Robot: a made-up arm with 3 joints.
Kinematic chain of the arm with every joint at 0, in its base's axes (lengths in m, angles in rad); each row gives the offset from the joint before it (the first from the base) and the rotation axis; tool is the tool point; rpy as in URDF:
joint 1: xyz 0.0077 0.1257 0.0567 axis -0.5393 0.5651 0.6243
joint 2: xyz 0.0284 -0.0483 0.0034 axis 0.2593 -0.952 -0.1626
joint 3: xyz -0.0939 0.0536 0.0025 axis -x
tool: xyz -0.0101 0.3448 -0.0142 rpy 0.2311 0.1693 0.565
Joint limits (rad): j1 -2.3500..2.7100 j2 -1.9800..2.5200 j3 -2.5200..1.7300
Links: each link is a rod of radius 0.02 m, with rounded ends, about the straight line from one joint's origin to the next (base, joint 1, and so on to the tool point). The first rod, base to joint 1, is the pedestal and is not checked.
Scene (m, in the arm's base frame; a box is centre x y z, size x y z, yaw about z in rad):
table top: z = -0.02
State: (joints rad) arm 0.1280 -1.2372 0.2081
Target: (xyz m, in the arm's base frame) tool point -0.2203 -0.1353 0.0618
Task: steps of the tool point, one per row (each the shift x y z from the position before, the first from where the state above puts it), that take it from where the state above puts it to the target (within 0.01 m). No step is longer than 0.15 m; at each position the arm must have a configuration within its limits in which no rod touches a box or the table.
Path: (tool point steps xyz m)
1: -0.0731 -0.0898 -0.0339
2: -0.0407 -0.1142 -0.0135
3: -0.0008 -0.1226 0.0046
4: 0.0399 -0.1142 0.0162
5: 0.0744 -0.0916 0.0186

